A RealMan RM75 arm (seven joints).
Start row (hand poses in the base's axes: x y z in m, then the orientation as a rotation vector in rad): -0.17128, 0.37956, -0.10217, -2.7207, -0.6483, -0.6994
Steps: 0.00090, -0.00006, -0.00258, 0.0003, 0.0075, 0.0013; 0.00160, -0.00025, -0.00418, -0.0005, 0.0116, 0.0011; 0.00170, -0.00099, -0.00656, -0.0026, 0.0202, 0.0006; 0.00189, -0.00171, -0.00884, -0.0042, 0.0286, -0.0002; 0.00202, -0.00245, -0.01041, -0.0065, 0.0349, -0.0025; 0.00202, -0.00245, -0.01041, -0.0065, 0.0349, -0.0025; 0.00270, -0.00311, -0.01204, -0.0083, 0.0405, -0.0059; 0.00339, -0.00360, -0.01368, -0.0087, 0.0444, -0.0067; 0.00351, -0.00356, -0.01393, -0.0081, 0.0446, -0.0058; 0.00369, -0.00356, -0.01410, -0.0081, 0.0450, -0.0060; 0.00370, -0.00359, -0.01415, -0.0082, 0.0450, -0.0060
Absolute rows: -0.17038, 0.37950, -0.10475, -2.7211, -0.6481, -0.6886; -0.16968, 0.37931, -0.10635, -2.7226, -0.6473, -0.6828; -0.16958, 0.37857, -0.10873, -2.7262, -0.6458, -0.6705; -0.16939, 0.37785, -0.11101, -2.7294, -0.6436, -0.6587; -0.16926, 0.37711, -0.11258, -2.7337, -0.6403, -0.6500; -0.16926, 0.37711, -0.11258, -2.7337, -0.6403, -0.6500; -0.16858, 0.37645, -0.11421, -2.7379, -0.6355, -0.6426; -0.16789, 0.37596, -0.11585, -2.7393, -0.6337, -0.6372; -0.16777, 0.37600, -0.11610, -2.7383, -0.6346, -0.6368; -0.16759, 0.37600, -0.11627, -2.7384, -0.6342, -0.6363; -0.16758, 0.37597, -0.11632, -2.7385, -0.6342, -0.6363
